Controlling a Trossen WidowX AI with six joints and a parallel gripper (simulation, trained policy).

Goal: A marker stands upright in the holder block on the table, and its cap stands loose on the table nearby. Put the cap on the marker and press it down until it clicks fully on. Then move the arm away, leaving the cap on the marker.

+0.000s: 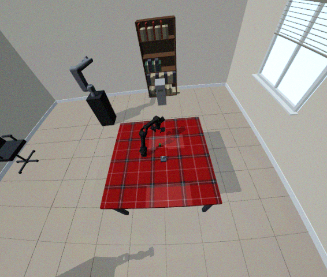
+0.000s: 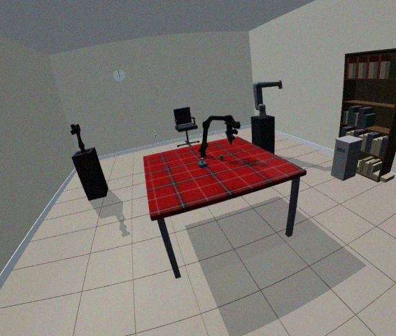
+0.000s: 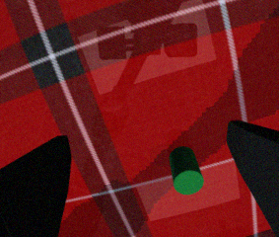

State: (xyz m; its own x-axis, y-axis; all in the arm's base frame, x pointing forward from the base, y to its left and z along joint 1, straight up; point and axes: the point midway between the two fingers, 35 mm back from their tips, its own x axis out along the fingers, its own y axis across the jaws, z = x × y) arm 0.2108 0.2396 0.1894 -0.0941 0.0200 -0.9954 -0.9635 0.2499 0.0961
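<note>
Right now my gripper tip is 10 mm short of the green cap, 110 mm to the left of it and 130 mm above it. The rest, counted from my gripper tip: grey holder block: 50 mm ahead, 330 mm to the right, 140 mm below.
</note>
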